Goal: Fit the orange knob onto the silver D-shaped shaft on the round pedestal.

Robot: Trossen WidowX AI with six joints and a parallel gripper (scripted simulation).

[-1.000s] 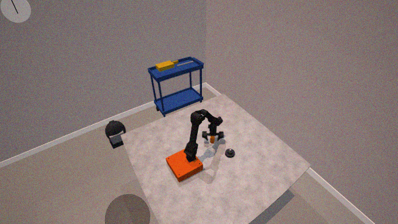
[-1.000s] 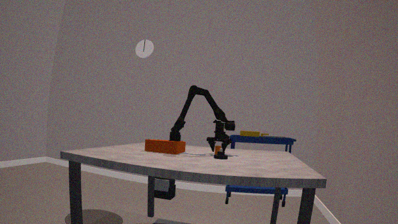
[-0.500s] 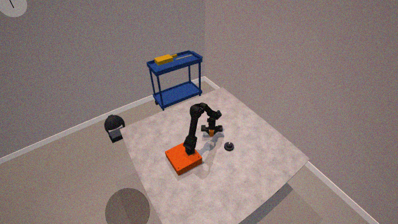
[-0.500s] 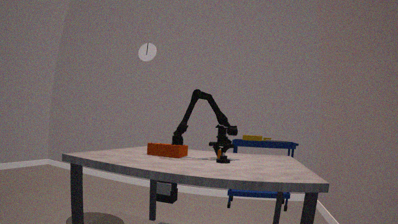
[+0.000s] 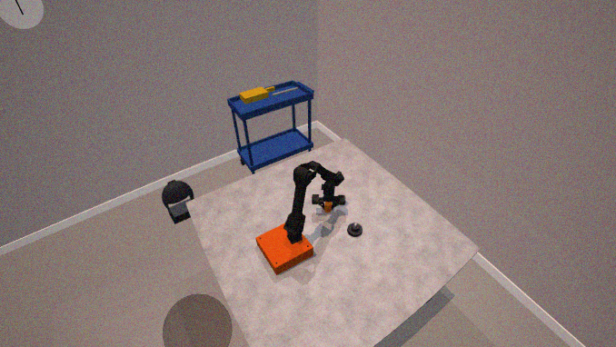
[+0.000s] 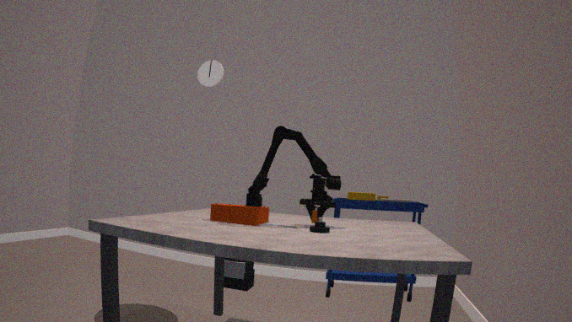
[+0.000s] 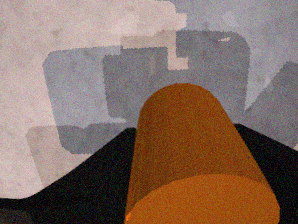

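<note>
My gripper tip is now 60 mm short of the pedestal, 190 mm to the left of it and 10 mm below it. Round my gripper tip: orange knob: 30 mm above.
</note>
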